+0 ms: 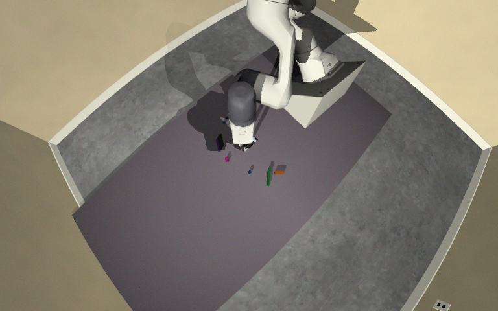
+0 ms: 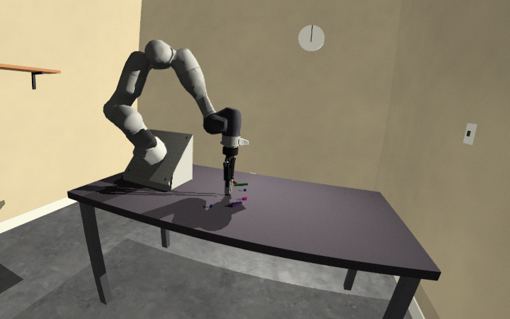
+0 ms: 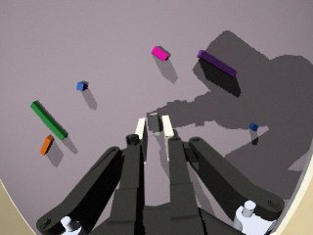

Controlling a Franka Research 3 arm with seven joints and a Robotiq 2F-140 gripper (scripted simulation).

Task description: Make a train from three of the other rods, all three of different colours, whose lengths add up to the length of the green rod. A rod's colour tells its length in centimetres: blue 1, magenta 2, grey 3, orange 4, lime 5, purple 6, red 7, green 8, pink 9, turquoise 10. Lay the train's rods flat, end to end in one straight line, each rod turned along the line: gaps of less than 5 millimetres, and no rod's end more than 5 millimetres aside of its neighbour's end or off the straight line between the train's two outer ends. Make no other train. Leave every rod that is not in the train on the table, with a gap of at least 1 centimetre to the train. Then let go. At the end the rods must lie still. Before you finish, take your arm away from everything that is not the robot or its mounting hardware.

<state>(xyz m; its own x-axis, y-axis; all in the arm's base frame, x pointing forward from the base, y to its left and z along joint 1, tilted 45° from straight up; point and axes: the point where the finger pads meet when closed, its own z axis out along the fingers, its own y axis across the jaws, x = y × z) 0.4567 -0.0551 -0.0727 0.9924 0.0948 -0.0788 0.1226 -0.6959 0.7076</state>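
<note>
The grey rod lies 5 cm below my hand. The rest, counted from my hand: purple rod (8 cm ahead, 9 cm to the right, 5 cm below); green rod (17 cm to the left, 5 cm below); magenta rod (9 cm ahead, 1 cm to the right, 5 cm below).
</note>
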